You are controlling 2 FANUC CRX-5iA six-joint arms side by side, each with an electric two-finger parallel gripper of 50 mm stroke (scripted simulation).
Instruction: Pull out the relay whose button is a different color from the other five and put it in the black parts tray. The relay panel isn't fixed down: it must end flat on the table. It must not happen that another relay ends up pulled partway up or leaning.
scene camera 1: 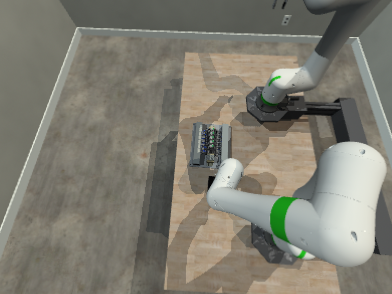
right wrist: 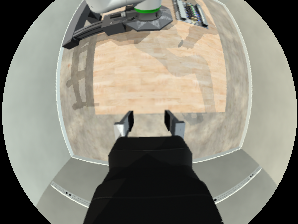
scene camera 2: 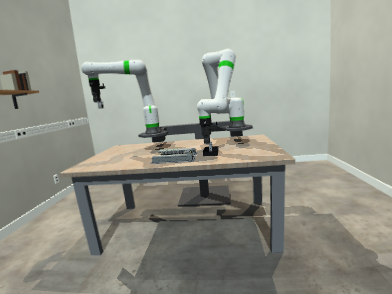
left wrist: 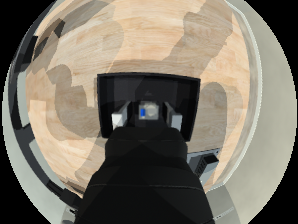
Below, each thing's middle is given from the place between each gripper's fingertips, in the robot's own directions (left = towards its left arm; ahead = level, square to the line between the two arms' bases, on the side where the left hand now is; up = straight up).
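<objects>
The black parts tray [left wrist: 112,92] sits 2 cm below my left hand. There is also the relay panel [scene camera 1: 201,156], which from that same left hand is 28 cm to the right, 7 cm ahead and 2 cm below.
From my right hand, I find the relay panel 73 cm to the left, 34 cm ahead and 42 cm below. The black parts tray is 101 cm to the left of my right hand, and it is also 27 cm ahead of that hand and 43 cm below it.
</objects>
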